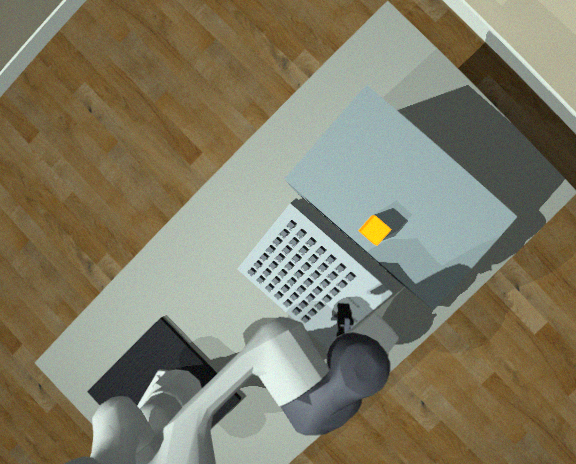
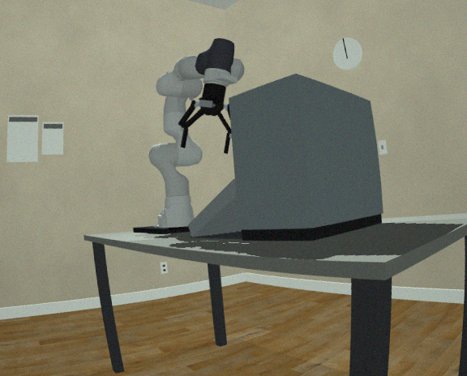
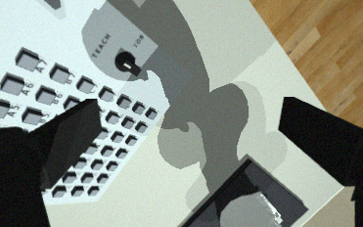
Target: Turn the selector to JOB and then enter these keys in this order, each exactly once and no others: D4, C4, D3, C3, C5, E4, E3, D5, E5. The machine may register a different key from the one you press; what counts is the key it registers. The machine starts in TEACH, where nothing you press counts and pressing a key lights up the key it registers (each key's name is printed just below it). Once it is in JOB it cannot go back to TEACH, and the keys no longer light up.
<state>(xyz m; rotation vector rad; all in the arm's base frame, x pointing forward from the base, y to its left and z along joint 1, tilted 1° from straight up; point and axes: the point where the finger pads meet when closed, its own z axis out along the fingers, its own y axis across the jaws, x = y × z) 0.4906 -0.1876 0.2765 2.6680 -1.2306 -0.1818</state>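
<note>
Right now the key D4 is 18 cm below my hand, 17 cm to the left of it and 4 cm ahead of it. Round my hand: key C5: 17 cm below, 14 cm to the left, 7 cm ahead; key D6: 18 cm below, 11 cm to the left, 4 cm ahead; selector knob: 17 cm below, 5 cm ahead, 1 cm to the left.
</note>
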